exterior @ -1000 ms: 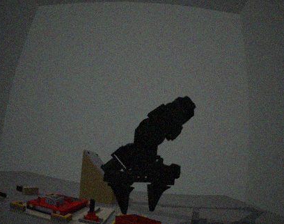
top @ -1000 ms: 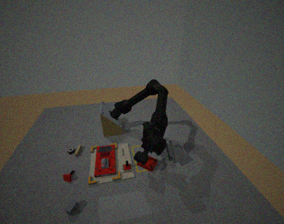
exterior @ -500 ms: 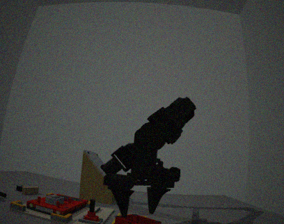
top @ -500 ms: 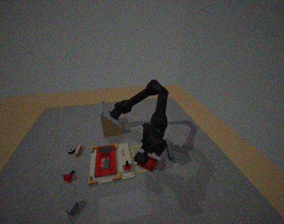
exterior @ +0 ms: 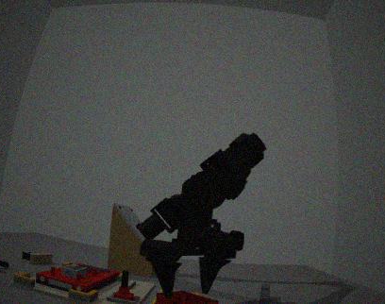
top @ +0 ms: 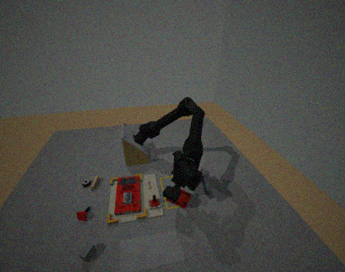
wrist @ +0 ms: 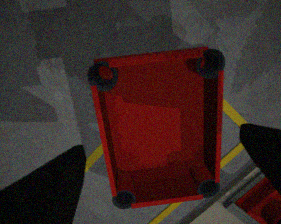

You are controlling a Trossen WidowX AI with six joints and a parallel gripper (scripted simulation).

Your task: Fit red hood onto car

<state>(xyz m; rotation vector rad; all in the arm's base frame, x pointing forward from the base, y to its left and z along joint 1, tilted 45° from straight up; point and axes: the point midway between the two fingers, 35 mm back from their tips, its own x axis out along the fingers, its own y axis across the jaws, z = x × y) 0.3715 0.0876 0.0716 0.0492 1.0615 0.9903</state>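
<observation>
Right now the red hood is 2 cm below my gripper tip. Round my gripper tip: tan block (21 cm behind, 37 cm to the right, 2 cm below); wheel (23 cm behind, 41 cm to the right, 2 cm below).
</observation>
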